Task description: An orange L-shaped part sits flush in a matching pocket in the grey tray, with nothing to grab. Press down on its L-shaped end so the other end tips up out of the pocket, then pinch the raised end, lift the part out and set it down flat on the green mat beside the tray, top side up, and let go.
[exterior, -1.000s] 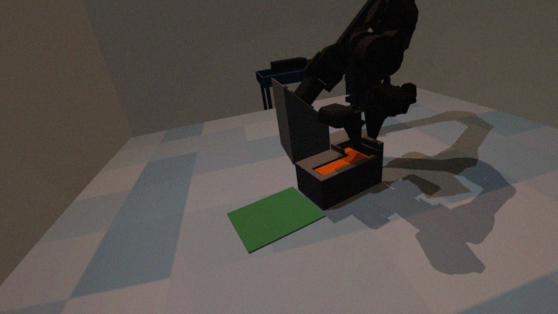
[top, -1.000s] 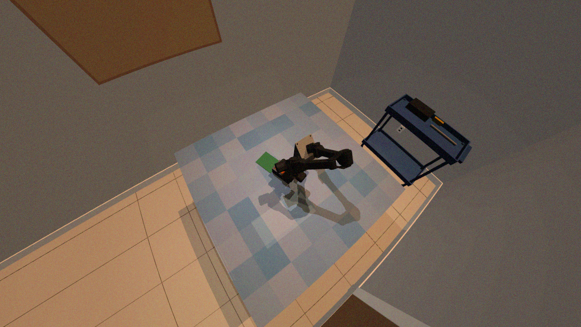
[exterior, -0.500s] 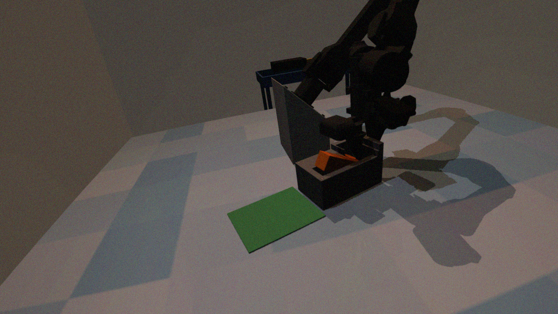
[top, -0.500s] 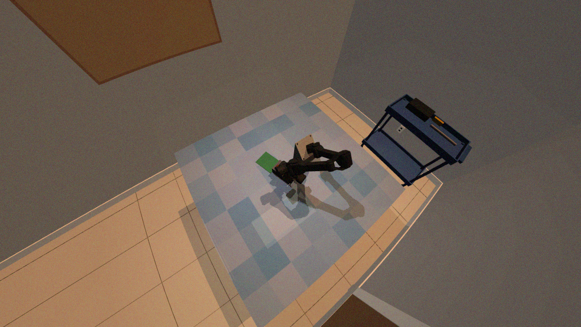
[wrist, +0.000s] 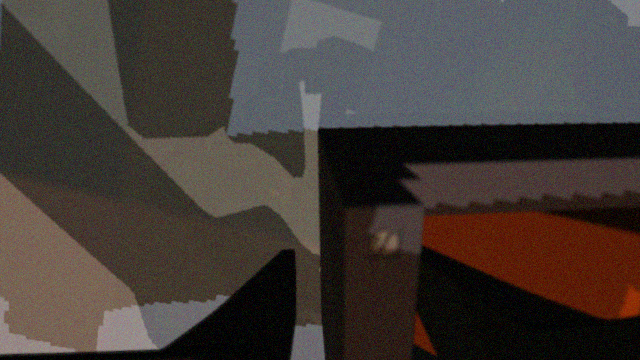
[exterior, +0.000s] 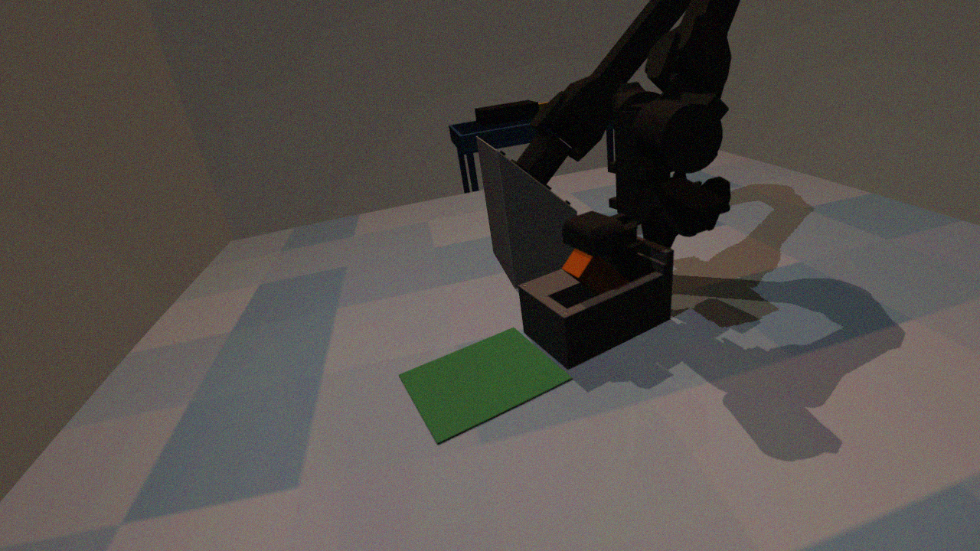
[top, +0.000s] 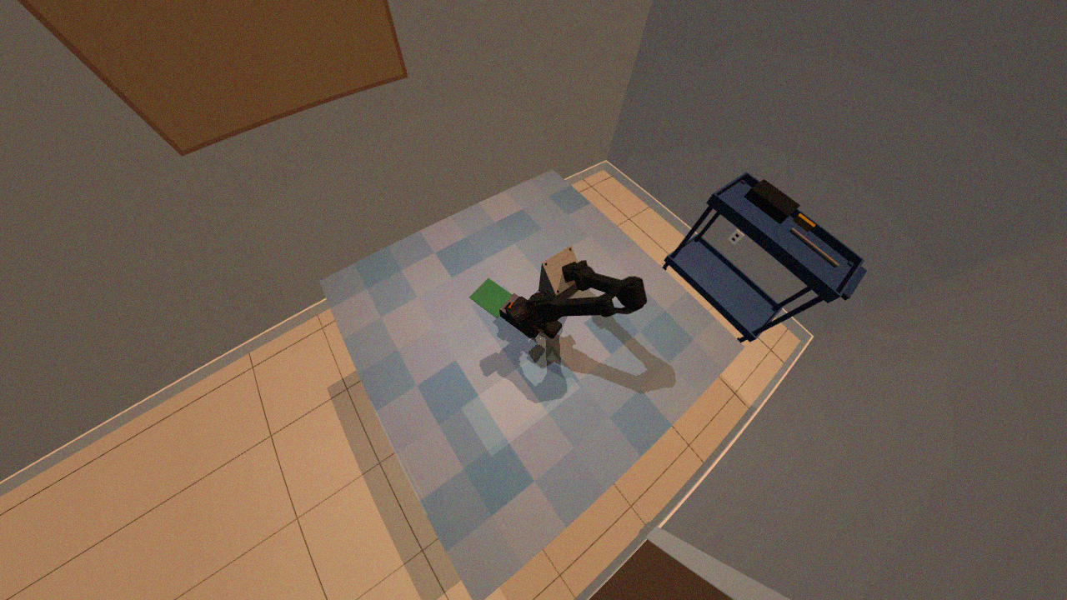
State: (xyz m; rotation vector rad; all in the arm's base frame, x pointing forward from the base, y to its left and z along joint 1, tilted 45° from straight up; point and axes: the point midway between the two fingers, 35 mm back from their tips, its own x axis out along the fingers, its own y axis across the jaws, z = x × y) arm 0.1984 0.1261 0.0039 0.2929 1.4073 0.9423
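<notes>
Right now the orange L-shaped part is 2 cm ahead of my gripper tip, 5 cm to the right of it and 1 cm above it. Round my gripper tip: green mat: 8 cm ahead, 21 cm to the right, 5 cm below.
</notes>
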